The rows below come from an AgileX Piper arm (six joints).
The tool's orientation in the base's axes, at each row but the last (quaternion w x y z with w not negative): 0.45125 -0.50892 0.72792 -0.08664; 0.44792 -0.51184 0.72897 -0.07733; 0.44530 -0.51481 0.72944 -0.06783; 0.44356 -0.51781 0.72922 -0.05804; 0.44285 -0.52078 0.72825 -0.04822; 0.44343 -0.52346 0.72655 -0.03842; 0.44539 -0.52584 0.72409 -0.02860; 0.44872 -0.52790 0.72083 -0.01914; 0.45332 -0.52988 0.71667 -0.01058; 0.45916 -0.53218 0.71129 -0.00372; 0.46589 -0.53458 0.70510 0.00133; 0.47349 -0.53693 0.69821 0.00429
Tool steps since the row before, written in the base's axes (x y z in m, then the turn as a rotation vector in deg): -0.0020 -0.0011 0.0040 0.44 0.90 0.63; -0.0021 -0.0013 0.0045 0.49 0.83 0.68; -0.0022 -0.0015 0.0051 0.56 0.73 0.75; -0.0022 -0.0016 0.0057 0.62 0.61 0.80; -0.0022 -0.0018 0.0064 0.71 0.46 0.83; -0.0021 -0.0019 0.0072 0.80 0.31 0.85; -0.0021 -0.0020 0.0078 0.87 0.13 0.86; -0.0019 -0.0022 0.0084 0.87 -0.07 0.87; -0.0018 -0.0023 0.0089 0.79 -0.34 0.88; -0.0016 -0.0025 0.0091 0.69 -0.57 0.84; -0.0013 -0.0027 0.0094 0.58 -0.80 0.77; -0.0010 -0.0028 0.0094 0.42 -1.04 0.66
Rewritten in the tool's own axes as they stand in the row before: -0.0012 -0.0015 -0.0042 -1.13 -0.24 0.26; -0.0014 -0.0018 -0.0046 -1.10 -0.33 0.25; -0.0016 -0.0020 -0.0052 -1.07 -0.47 0.22; -0.0019 -0.0023 -0.0056 -1.01 -0.59 0.19; -0.0022 -0.0026 -0.0061 -0.91 -0.74 0.17; -0.0027 -0.0031 -0.0066 -0.81 -0.88 0.16; -0.0031 -0.0033 -0.0070 -0.67 -1.02 0.13; -0.0035 -0.0038 -0.0073 -0.53 -1.11 0.03; -0.0039 -0.0041 -0.0075 -0.32 -1.18 -0.15; -0.0040 -0.0044 -0.0075 -0.12 -1.18 -0.31; -0.0042 -0.0048 -0.0075 0.10 -1.16 -0.46; -0.0042 -0.0052 -0.0073 0.35 -1.09 -0.62
